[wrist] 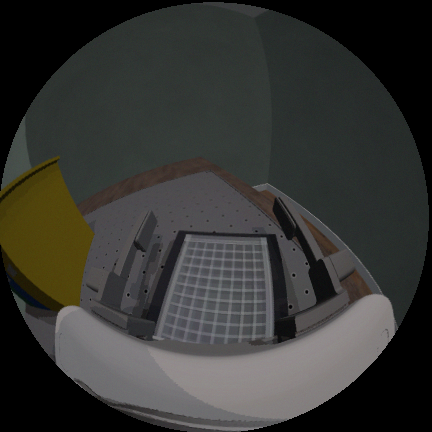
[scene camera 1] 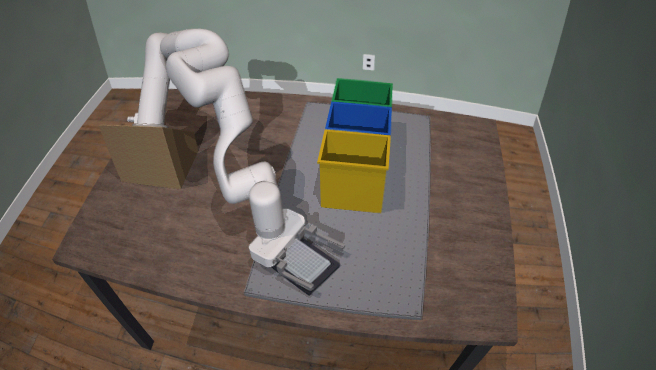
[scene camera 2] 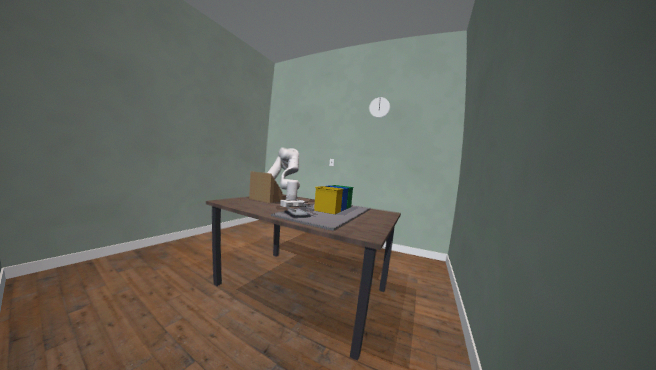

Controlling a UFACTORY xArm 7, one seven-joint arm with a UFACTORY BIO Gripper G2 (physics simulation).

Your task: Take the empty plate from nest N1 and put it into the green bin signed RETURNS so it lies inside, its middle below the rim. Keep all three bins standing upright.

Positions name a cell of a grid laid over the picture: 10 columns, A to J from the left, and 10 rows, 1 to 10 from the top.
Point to a pale gridded plate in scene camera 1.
E8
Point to a blue bin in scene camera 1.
F4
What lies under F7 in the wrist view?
A pale gridded plate.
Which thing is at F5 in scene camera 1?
A yellow bin.
